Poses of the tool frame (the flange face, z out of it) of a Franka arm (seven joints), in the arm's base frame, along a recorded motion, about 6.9 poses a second.
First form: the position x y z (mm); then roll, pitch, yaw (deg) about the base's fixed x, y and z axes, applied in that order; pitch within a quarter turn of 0, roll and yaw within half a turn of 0.
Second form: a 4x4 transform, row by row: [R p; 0 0 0 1], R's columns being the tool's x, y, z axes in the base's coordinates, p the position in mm. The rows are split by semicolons. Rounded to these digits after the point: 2 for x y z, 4 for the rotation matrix.
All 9 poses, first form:
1: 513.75 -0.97 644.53 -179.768 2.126 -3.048
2: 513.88 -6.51 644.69 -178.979 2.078 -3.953
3: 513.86 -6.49 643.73 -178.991 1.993 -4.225
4: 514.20 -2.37 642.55 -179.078 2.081 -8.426
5: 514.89 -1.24 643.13 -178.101 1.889 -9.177
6: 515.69 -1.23 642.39 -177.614 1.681 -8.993
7: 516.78 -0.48 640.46 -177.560 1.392 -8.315
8: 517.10 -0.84 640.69 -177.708 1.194 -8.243
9: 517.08 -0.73 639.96 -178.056 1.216 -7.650
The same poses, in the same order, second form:
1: 0.9979 -0.0533 -0.0368 513.75; -0.0531 -0.9986 0.0060 -0.97; -0.0371 -0.0040 -0.9993 644.53; 0 0 0 1
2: 0.9970 -0.0696 -0.0349 513.88; -0.0689 -0.9974 0.0203 -6.51; -0.0363 -0.0178 -0.9992 644.69; 0 0 0 1
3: 0.9967 -0.0743 -0.0334 513.86; -0.0736 -0.9971 0.0201 -6.49; -0.0348 -0.0176 -0.9992 643.73; 0 0 0 1
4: 0.9886 -0.1471 -0.0336 514.20; -0.1464 -0.9890 0.0212 -2.37; -0.0363 -0.0161 -0.9992 642.55; 0 0 0 1
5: 0.9867 -0.1605 -0.0272 514.89; -0.1594 -0.9865 0.0380 -1.24; -0.0330 -0.0331 -0.9989 643.13; 0 0 0 1
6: 0.9873 -0.1574 -0.0224 515.69; -0.1562 -0.9867 0.0457 -1.23; -0.0293 -0.0416 -0.9987 642.39; 0 0 0 1
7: 0.9892 -0.1455 -0.0179 516.78; -0.1446 -0.9884 0.0456 -0.48; -0.0243 -0.0426 -0.9988 640.46; 0 0 0 1
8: 0.9895 -0.1441 -0.0149 517.10; -0.1433 -0.9888 0.0426 -0.84; -0.0208 -0.0400 -0.9990 640.69; 0 0 0 1
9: 0.9909 -0.1338 -0.0165 517.08; -0.1331 -0.9904 0.0364 -0.73; -0.0212 -0.0339 -0.9992 639.96; 0 0 0 1
